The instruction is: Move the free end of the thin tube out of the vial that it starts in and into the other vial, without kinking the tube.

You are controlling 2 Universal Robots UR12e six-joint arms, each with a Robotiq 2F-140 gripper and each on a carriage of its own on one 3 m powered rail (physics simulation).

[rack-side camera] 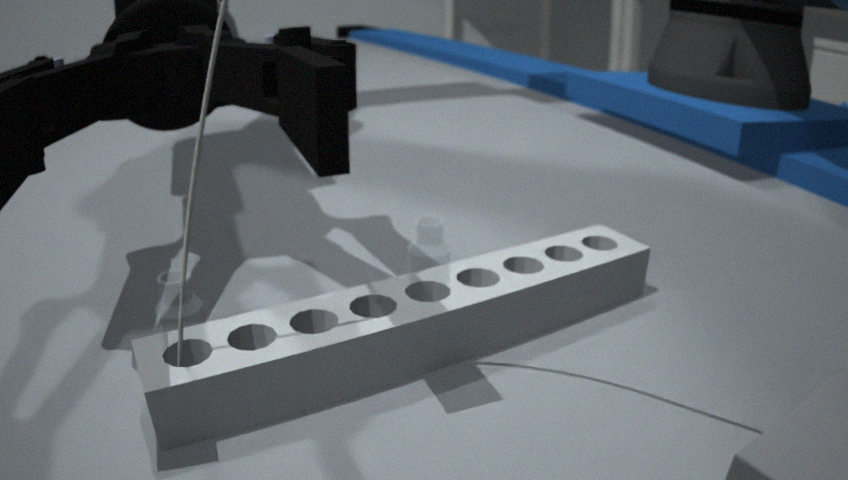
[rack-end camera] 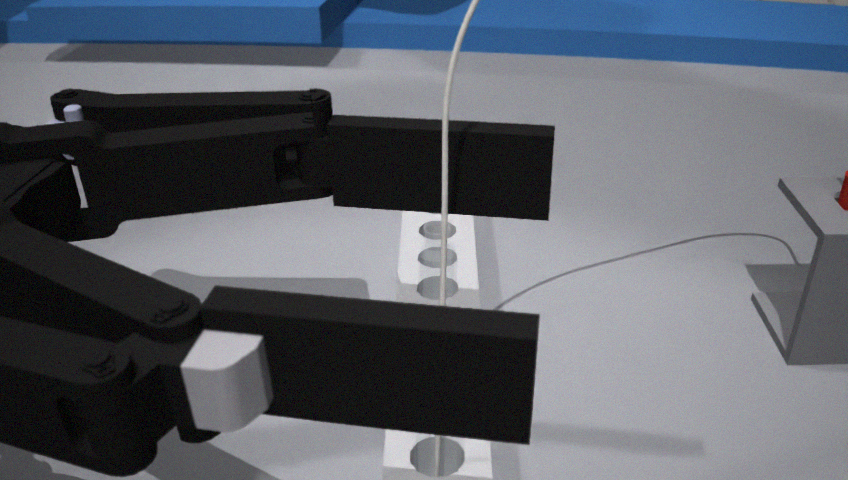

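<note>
The thin pale tube (rack-side camera: 199, 136) (rack-end camera: 445, 178) hangs down from above the picture in a gentle curve, with no sharp bend in sight. Its lower end is inside the clear vial (rack-side camera: 174, 300) in the rack's end hole at the left of the rack-side view. The other clear vial (rack-side camera: 429, 252) (rack-end camera: 433, 229) stands upright further along the white rack (rack-side camera: 392, 356) (rack-end camera: 467, 273). My right gripper (rack-side camera: 178, 160) (rack-end camera: 505, 267) is wide open above the rack, with the tube passing between its fingers and apart from both. In the rack-end view its near finger hides part of the rack. My left gripper does not show.
A grey bracket (rack-end camera: 815, 291) with a red part stands at the right of the rack-end view. The blue rail (rack-side camera: 654, 101) (rack-end camera: 595, 35) runs across the back, with a dark grey robot base (rack-side camera: 728, 65) on it. The tube's thin shadow crosses the table beside the rack.
</note>
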